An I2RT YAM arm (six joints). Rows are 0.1 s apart.
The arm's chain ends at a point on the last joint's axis. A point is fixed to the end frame.
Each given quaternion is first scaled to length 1.
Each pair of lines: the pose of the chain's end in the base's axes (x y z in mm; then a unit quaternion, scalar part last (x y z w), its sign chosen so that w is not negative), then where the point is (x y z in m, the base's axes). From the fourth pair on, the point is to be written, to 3 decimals.
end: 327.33 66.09 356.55 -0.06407 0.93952 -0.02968 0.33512
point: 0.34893 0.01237 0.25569
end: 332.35 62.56 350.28 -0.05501 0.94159 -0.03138 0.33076
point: 0.35205 0.00870 0.24910
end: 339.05 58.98 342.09 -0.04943 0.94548 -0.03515 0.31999
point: 0.35575 0.00442 0.24075
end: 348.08 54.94 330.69 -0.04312 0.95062 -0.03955 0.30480
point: 0.361 0.000 0.229
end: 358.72 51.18 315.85 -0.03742 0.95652 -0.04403 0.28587
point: 0.367 -0.005 0.214
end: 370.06 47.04 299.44 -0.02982 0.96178 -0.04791 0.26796
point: 0.373 -0.010 0.198
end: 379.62 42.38 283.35 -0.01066 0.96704 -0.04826 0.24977
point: 0.377 -0.013 0.181
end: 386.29 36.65 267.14 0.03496 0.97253 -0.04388 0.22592
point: 0.374 -0.015 0.164
